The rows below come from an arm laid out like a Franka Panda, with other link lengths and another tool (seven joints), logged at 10 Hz.
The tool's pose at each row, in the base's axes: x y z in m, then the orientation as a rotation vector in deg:
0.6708, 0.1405, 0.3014, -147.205, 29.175, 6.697
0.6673, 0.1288, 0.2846, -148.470, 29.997, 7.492
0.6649, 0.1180, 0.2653, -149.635, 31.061, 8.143
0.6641, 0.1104, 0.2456, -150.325, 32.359, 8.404
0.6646, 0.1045, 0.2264, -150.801, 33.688, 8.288
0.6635, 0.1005, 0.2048, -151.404, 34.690, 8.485
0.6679, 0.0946, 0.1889, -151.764, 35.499, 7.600
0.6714, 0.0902, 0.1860, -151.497, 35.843, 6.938
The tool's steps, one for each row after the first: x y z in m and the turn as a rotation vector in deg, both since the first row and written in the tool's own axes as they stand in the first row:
0.0037, 0.0186, 0.0086, -1.465, -0.130, 0.598
0.0085, 0.0372, 0.0198, -2.843, -0.122, 1.341
0.0138, 0.0528, 0.0330, -3.729, 0.116, 2.217
0.0196, 0.0663, 0.0466, -4.352, 0.576, 3.061
0.0238, 0.0801, 0.0633, -5.114, 0.777, 3.720
0.0326, 0.0906, 0.0741, -5.425, 1.618, 4.069
0.0379, 0.0942, 0.0744, -5.107, 2.091, 4.213

